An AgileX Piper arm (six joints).
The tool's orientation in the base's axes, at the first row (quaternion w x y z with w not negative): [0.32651 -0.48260 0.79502 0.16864]
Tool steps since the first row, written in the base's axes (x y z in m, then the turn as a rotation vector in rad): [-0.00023 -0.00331 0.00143 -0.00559 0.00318 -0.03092]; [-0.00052 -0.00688 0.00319 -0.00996 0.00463 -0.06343]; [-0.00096 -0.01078 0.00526 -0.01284 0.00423 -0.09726]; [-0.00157 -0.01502 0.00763 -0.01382 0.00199 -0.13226]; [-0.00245 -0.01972 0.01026 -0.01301 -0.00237 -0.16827]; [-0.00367 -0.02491 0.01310 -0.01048 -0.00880 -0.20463]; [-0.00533 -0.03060 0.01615 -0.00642 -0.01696 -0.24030]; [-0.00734 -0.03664 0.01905 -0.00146 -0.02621 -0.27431]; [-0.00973 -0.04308 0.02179 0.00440 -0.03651 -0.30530]
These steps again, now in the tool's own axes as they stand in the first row. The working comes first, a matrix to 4 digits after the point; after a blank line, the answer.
The tool's axes in the first row as the columns of a matrix, in the base's axes (used below as rounded here):
[-0.3210 -0.8775 0.3564]
[-0.6572 0.4773 0.5833]
[-0.6819 -0.0470 -0.7299]

[0.00127 -0.00145 -0.00306 0.02079 0.00788 0.02243]; [0.00251 -0.00298 -0.00653 0.04341 0.01393 0.04545]; [0.00381 -0.00455 -0.01047 0.06766 0.01786 0.06888]; [0.00517 -0.00615 -0.01489 0.09332 0.01929 0.09277]; [0.00675 -0.00774 -0.01986 0.12048 0.01819 0.11680]; [0.00862 -0.00928 -0.02540 0.14868 0.01461 0.14049]; [0.01081 -0.01069 -0.03154 0.17707 0.00883 0.16321]; [0.01345 -0.01194 -0.03789 0.20475 0.00166 0.18441]; [0.01658 -0.01305 -0.04450 0.23077 -0.00694 0.20311]
